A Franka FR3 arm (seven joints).
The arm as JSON. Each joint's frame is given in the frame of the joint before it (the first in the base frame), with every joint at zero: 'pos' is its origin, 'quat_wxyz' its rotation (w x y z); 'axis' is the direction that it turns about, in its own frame. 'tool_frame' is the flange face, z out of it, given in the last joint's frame.
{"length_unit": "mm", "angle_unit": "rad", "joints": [
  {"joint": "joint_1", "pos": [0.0, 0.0, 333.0], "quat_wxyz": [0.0, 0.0, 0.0, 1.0], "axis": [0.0, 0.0, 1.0]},
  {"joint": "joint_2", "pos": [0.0, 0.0, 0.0], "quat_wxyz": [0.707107, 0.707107, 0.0, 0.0], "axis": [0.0, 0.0, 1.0]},
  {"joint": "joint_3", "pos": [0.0, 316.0, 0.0], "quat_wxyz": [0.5, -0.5, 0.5, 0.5], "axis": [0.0, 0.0, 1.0]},
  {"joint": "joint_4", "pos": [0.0, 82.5, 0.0], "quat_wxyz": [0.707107, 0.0, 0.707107, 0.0], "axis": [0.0, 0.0, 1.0]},
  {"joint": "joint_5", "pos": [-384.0, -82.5, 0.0], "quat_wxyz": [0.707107, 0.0, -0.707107, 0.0], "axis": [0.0, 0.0, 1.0]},
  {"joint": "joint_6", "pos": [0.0, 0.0, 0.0], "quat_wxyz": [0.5, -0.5, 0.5, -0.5], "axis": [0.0, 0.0, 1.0]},
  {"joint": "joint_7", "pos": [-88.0, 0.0, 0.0], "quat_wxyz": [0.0, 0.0, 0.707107, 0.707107], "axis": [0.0, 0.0, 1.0]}
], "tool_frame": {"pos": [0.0, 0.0, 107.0], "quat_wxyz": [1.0, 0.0, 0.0, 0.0]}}
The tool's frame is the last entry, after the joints.
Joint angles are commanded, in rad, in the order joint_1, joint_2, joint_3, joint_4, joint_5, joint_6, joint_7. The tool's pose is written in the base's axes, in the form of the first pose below.
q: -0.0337, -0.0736, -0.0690, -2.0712, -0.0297, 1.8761, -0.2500
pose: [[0.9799 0.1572 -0.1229 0.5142], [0.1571 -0.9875 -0.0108 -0.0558], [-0.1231 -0.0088 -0.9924 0.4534], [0 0 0 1]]
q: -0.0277, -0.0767, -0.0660, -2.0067, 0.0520, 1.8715, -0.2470
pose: [[0.9895 0.1346 -0.0528 0.5262], [0.1377 -0.9887 0.0599 -0.0461], [-0.0442 -0.0665 -0.9968 0.4847], [0 0 0 1]]
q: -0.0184, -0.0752, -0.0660, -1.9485, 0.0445, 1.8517, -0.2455
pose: [[0.9889 0.1475 -0.0174 0.5337], [0.1482 -0.9877 0.0493 -0.0424], [-0.0099 -0.0514 -0.9986 0.5098], [0 0 0 1]]
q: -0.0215, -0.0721, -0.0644, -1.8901, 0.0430, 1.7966, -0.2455
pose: [[0.9887 0.1487 -0.0173 0.5360], [0.1494 -0.9876 0.0482 -0.0433], [-0.0099 -0.0502 -0.9987 0.5313], [0 0 0 1]]
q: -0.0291, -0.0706, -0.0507, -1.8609, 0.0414, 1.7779, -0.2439
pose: [[0.9879 0.1547 -0.0088 0.5380], [0.1549 -0.9869 0.0449 -0.0401], [-0.0017 -0.0457 -0.9990 0.5429], [0 0 0 1]]
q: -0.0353, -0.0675, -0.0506, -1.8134, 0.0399, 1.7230, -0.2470
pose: [[0.9879 0.1537 -0.0191 0.5373], [0.1544 -0.9870 0.0446 -0.0433], [-0.0120 -0.0470 -0.9988 0.5592], [0 0 0 1]]
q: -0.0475, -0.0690, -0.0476, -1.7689, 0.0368, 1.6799, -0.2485
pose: [[0.9888 0.1483 -0.0161 0.5356], [0.1488 -0.9880 0.0416 -0.0483], [-0.0098 -0.0435 -0.9990 0.5776], [0 0 0 1]]
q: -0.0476, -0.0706, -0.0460, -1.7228, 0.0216, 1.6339, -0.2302
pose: [[0.9908 0.1345 -0.0160 0.5333], [0.1349 -0.9905 0.0264 -0.0487], [-0.0123 -0.0283 -0.9995 0.5964], [0 0 0 1]]
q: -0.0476, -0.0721, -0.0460, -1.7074, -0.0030, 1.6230, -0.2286
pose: [[0.9908 0.1349 -0.0123 0.5323], [0.1349 -0.9909 0.0015 -0.0511], [-0.0120 -0.0031 -0.9999 0.6036], [0 0 0 1]]
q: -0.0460, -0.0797, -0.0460, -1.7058, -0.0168, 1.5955, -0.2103
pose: [[0.9924 0.1190 -0.0317 0.5273], [0.1187 -0.9929 -0.0103 -0.0513], [-0.0327 0.0064 -0.9994 0.6060], [0 0 0 1]]
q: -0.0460, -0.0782, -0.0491, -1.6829, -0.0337, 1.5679, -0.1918
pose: [[0.9944 0.0977 -0.0395 0.5253], [0.0967 -0.9950 -0.0262 -0.0547], [-0.0419 0.0223 -0.9989 0.6137], [0 0 0 1]]
